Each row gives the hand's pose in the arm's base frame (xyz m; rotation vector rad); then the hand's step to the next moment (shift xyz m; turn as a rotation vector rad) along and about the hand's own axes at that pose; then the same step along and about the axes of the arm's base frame.
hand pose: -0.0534 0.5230 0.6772 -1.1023 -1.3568 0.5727
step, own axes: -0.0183 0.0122 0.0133 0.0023 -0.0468 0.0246
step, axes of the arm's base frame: -0.0129 -0.0068 -0.0212 -0.0350 -0.0108 0.0382
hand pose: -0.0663 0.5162 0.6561 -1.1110 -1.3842 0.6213
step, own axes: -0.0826 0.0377 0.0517 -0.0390 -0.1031 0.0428
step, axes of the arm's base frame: -0.0523 -0.0450 -0.0784 -0.0728 -0.0654 0.0664
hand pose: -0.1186 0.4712 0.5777 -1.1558 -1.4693 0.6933
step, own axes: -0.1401 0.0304 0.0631 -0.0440 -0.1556 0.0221
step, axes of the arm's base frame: -0.0606 -0.1075 -0.0965 -0.0683 -0.0921 0.1161
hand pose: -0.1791 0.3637 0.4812 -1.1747 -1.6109 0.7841
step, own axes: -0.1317 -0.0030 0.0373 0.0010 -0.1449 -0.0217
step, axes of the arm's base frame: -0.0259 -0.1238 -0.0524 -0.0271 -0.0477 0.1359
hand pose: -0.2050 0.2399 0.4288 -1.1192 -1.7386 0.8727
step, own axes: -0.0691 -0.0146 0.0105 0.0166 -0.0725 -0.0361
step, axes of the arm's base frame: 0.0008 -0.0705 -0.0112 0.0061 -0.0064 0.0822
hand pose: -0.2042 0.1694 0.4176 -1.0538 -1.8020 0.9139
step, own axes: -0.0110 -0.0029 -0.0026 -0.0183 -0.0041 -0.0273
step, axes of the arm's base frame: 0.0048 -0.0106 0.0003 0.0290 -0.0135 0.0087
